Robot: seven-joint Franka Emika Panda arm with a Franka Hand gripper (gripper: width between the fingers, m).
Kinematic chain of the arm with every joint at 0, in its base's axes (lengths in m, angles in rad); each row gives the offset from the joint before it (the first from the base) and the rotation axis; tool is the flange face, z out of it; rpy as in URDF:
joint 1: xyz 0 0 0.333 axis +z
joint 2: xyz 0 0 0 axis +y
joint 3: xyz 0 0 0.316 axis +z
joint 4: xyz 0.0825 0 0 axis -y
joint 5: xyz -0.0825 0 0.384 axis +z
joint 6: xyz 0 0 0 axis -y
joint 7: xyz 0.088 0 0 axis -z
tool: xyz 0 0 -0.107 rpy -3.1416 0 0
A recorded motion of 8 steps. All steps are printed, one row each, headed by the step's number.
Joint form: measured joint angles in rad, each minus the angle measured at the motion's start. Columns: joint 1, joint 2, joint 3, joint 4, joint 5, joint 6, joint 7.
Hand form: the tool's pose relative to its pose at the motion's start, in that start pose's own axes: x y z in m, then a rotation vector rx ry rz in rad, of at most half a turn. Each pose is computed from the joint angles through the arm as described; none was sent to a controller.
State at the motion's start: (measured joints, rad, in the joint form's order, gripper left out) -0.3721 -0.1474 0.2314 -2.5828 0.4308 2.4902 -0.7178
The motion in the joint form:
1: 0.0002 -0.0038 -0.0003 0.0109 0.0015 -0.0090 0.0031
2: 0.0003 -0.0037 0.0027 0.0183 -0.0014 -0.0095 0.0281
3: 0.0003 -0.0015 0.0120 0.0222 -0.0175 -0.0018 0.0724
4: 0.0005 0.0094 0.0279 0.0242 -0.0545 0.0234 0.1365
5: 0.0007 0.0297 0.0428 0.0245 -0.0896 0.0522 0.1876
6: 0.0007 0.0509 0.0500 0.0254 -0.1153 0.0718 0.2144
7: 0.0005 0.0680 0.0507 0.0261 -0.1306 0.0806 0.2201
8: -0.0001 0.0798 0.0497 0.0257 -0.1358 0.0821 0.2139
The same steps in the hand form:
1: 0.0038 -0.0003 -0.0047 0.0007 0.0067 0.0007
2: 0.0071 -0.0012 -0.0070 -0.0025 0.0110 0.0186
3: 0.0105 -0.0042 -0.0071 -0.0145 0.0104 0.0407
4: 0.0150 -0.0084 -0.0037 -0.0411 0.0070 0.0616
5: 0.0183 -0.0119 0.0039 -0.0624 0.0006 0.0733
6: 0.0197 -0.0127 0.0116 -0.0736 -0.0082 0.0755
7: 0.0193 -0.0116 0.0179 -0.0764 -0.0188 0.0710
8: 0.0179 -0.0103 0.0227 -0.0733 -0.0292 0.0644

